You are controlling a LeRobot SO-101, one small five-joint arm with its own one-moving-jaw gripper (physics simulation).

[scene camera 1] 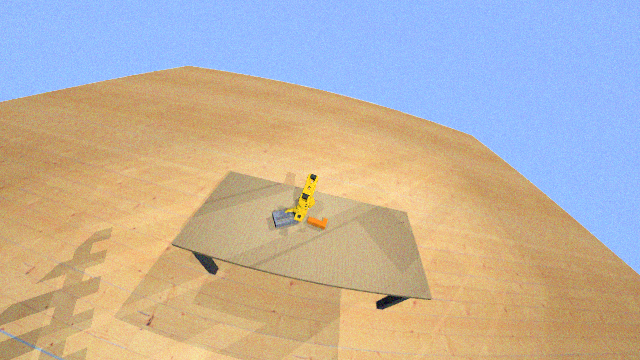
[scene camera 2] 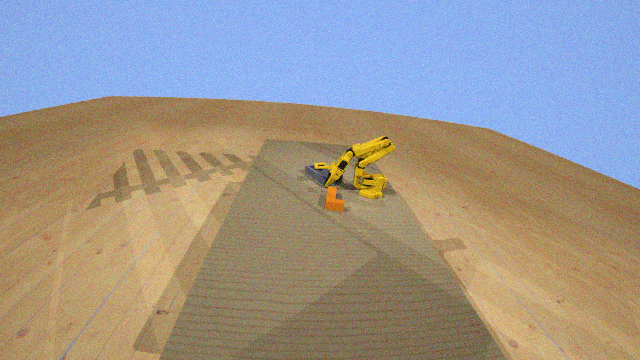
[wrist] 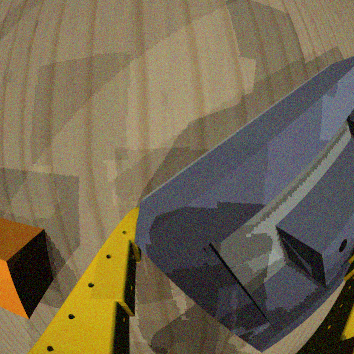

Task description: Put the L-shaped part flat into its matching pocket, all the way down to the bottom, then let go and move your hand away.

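Pixels of known places: hand at its tool point: [scene camera 1: 299, 221] [scene camera 2: 325, 186] [wrist: 145, 218]; arm's base at its link origin: [scene camera 1: 306, 204] [scene camera 2: 364, 191].
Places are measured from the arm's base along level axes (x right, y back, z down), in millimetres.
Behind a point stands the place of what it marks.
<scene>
The orange L-shaped part [scene camera 1: 316, 223] {x -87, y -153, z -27 mm} [scene camera 2: 332, 201] {x -140, y -143, z -30 mm} [wrist: 19, 239] {x -37, y -147, z -14 mm} lies flat on the table beside the blue-grey pocket block, apart from it; part of it shows at the left edge of the wrist view. The pocket block [scene camera 1: 275, 220] {x 146, y -201, z -34 mm} [scene camera 2: 314, 174] {x 73, y -193, z -26 mm} [wrist: 225, 152] {x 42, y -174, z -20 mm} has raised walls and a recess, with a raised inner block on one side. My gripper [scene camera 1: 293, 215] {x 16, y -151, z -5 mm} [scene camera 2: 321, 175] {x 16, y -151, z -5 mm} [wrist: 242, 250] is open and empty, over the pocket block. Its fixed jaw tip is at the block's end nearer the orange part. The moving jaw shows partly at the lower right of the wrist view.
The table [scene camera 1: 350, 255] {x -305, y -296, z 0 mm} [scene camera 2: 300, 280] {x -438, y -241, z 0 mm} carries the arm, the part and the pocket block. The yellow arm's base [scene camera 2: 372, 187] {x -13, y 26, z -27 mm} stands near the table's long edge. Shadows cross the table and the wooden floor.
</scene>
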